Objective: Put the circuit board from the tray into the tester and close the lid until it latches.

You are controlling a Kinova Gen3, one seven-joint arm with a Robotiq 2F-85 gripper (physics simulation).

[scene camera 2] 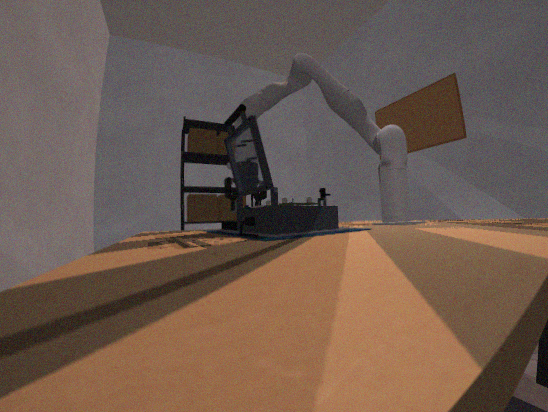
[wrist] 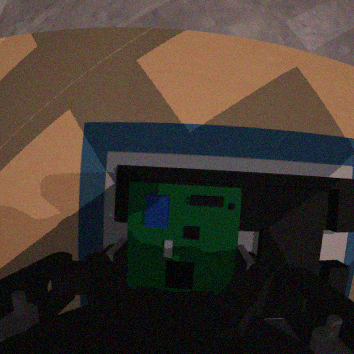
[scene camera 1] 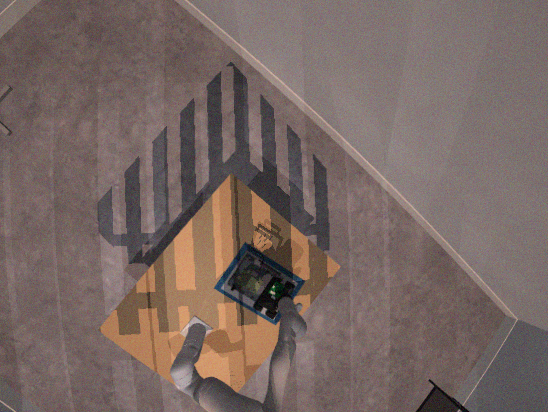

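Seen in the pictures: gripper, fingertip midpoint: point(wrist: 180, 254) point(scene camera 1: 280, 291); arm's base, link origin: point(scene camera 2: 396, 221) point(scene camera 1: 197, 331).
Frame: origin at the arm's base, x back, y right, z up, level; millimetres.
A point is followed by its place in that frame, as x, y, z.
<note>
The green circuit board point(wrist: 211, 225) @(-399, 293, 60) point(scene camera 1: 277, 287) @(-434, 237, 59) has a blue chip and dark parts. My gripper point(wrist: 180, 254) @(-420, 269, 47) point(scene camera 1: 281, 295) @(-420, 269, 47) is shut on it, with dark fingers at its left and right edges. The board hangs just over the black tray point(wrist: 274, 189) @(-339, 314, 10) point(scene camera 1: 267, 304) @(-313, 254, 10), which lies at one end of the blue mat point(wrist: 211, 138) @(-394, 361, -6) point(scene camera 1: 222, 286) @(-279, -9, -2). The tester point(scene camera 1: 248, 278) @(-403, 78, 61) point(scene camera 2: 297, 218) @(-444, 9, 27) stands beside the tray on the same mat. Its lid point(scene camera 2: 262, 152) @(-513, 26, 158) stands open, tilted upright. In scene camera 2 the board is hidden behind the lid and tester.
The mat lies on an orange striped table point(scene camera 1: 191, 261) @(-313, -219, -7) point(scene camera 2: 313, 327) @(-686, -266, -8). My arm's base point(scene camera 1: 195, 324) @(-36, -29, 14) point(scene camera 2: 392, 196) @(-43, -10, 84) stands at the table's edge. A dark shelf rack point(scene camera 2: 182, 176) stands behind the tester. A small black clamp point(scene camera 2: 323, 195) @(-337, 29, 80) rises from the tester's right end.
</note>
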